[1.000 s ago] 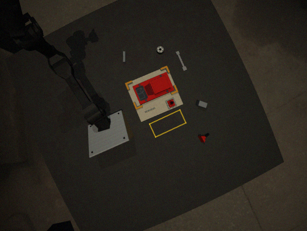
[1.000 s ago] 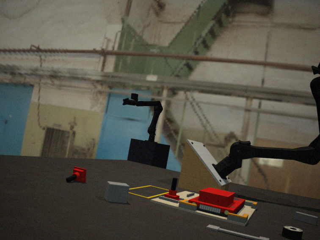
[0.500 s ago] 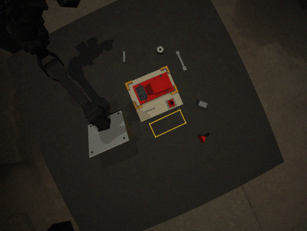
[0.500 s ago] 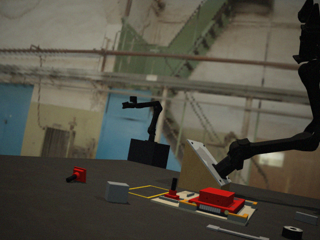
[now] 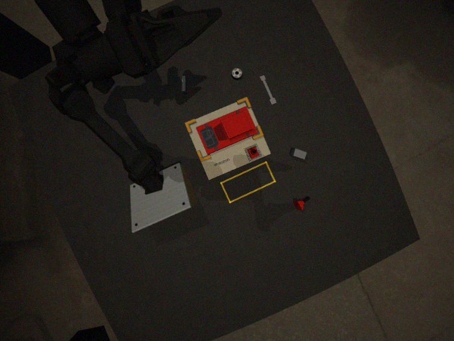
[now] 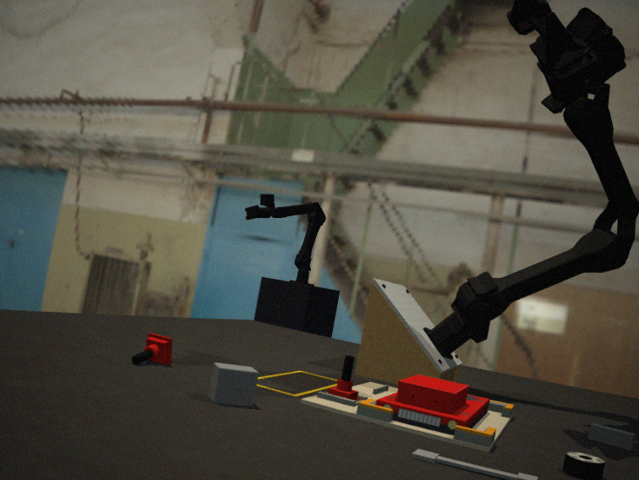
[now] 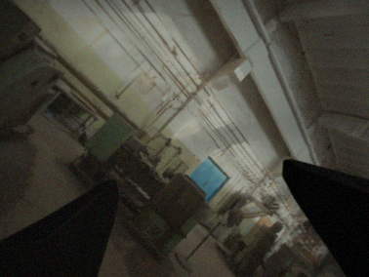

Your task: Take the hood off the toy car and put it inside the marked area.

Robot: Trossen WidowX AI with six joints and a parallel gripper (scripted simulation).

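Right now my gripper tip is 54 cm above the red hood, 5 cm to the left of it and 4 cm short of it. Also, from my gripper tip: wheel (58 cm below, 14 cm to the left, 10 cm ahead).
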